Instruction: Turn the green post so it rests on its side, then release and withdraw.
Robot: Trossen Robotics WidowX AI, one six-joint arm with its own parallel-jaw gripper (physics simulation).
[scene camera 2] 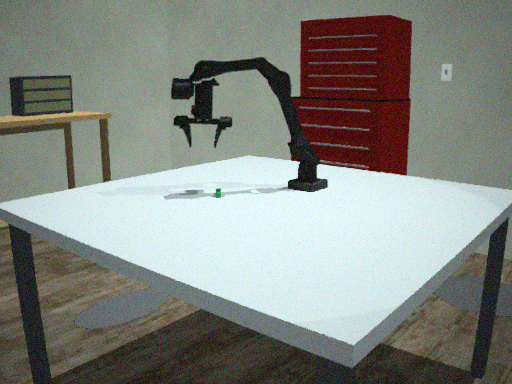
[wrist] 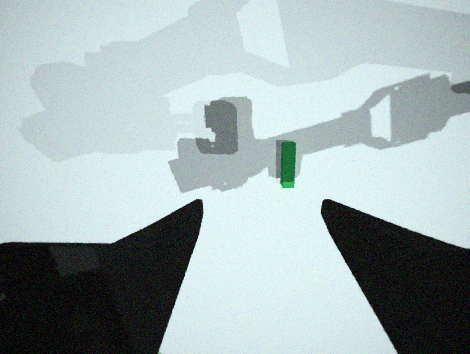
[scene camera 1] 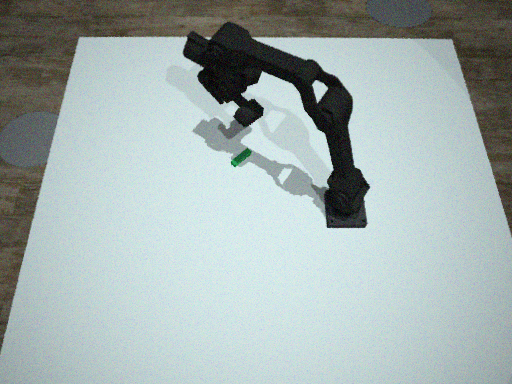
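The green post [scene camera 1: 241, 157] [scene camera 2: 218, 193] [wrist: 288, 162] lies on its side on the white table top. In the scene camera 2 view it shows nearly end-on and low on the surface. My gripper [scene camera 2: 203, 146] [wrist: 261, 205] is open, with its two fingers wide apart and nothing between them. It points down and hangs well above the table, clear of the post. In the wrist view the post shows beyond the fingertips, a little right of the middle between them. In the scene camera 1 view the fingertips are mostly hidden behind the gripper's own body.
The white table [scene camera 1: 200, 300] [scene camera 2: 300, 240] carries the arm's base [scene camera 1: 346, 215] [scene camera 2: 307, 185], to the right of the post. The arm's shadows fall across the table around the post. A red drawer cabinet [scene camera 2: 350, 65] and a wooden side table [scene camera 2: 90, 116] stand behind the table.
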